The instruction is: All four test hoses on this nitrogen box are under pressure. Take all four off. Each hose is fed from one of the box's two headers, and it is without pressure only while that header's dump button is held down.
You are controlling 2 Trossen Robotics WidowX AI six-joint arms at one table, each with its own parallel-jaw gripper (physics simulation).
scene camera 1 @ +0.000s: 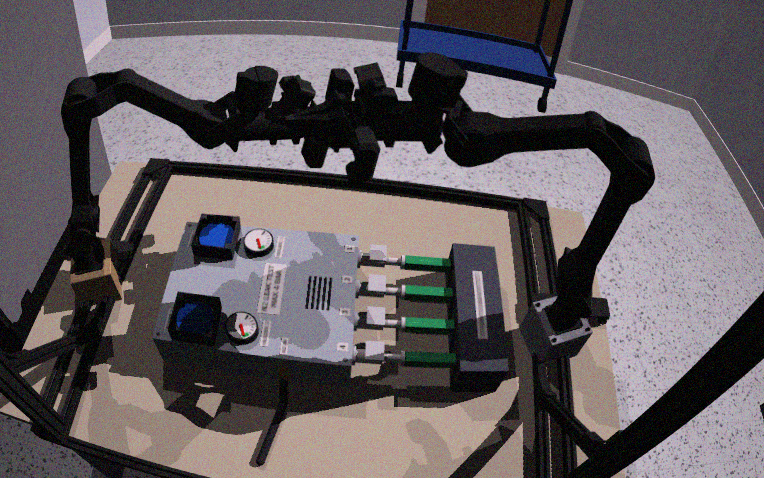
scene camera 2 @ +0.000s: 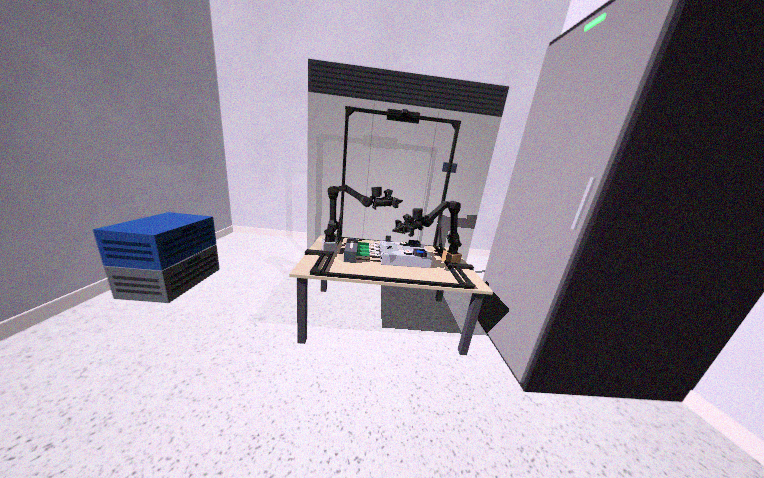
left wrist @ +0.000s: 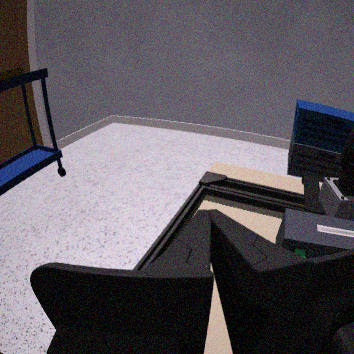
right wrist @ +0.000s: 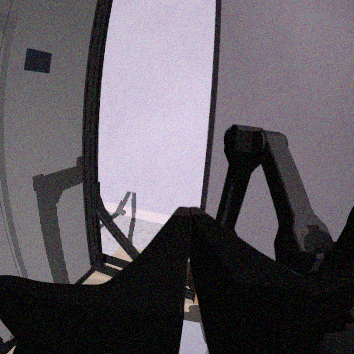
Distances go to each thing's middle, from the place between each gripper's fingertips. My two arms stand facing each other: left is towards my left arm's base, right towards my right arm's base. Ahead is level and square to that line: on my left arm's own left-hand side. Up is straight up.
The dark manifold block [scene camera 1: 479, 341] is 390 mm below my right hand, 330 mm to the right of it and 20 mm ahead of it.
The dark manifold block is 26 cm to the right of my left hand, 23 cm below it and 21 cm behind it.
